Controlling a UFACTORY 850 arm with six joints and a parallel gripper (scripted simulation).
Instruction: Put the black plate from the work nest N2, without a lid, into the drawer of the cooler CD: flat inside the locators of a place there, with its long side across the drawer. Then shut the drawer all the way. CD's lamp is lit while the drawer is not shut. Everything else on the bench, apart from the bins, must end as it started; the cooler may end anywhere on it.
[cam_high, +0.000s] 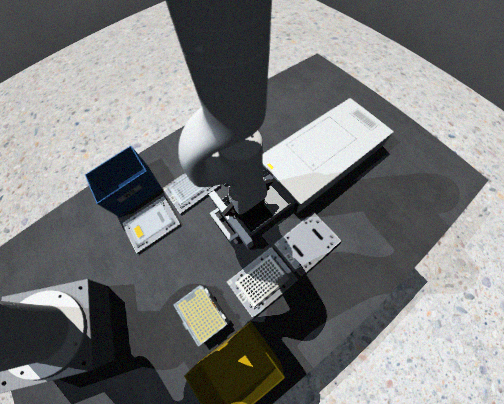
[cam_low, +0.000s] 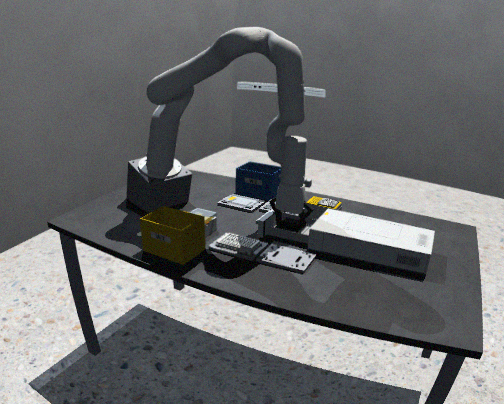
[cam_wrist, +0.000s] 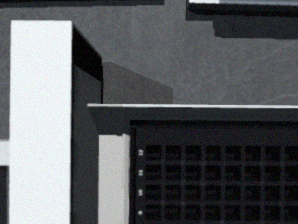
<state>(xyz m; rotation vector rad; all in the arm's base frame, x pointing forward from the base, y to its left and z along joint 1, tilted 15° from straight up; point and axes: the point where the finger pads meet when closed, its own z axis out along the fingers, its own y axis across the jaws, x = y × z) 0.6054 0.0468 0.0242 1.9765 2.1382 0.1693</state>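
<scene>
My hand is 10 mm above the black plate. From my hand the other things lie so: drawer 30 mm ahead; yellow-rimmed tip box 180 mm to the left, 50 mm ahead, 20 mm above; white cooler 180 mm ahead, 10 mm to the left.
</scene>
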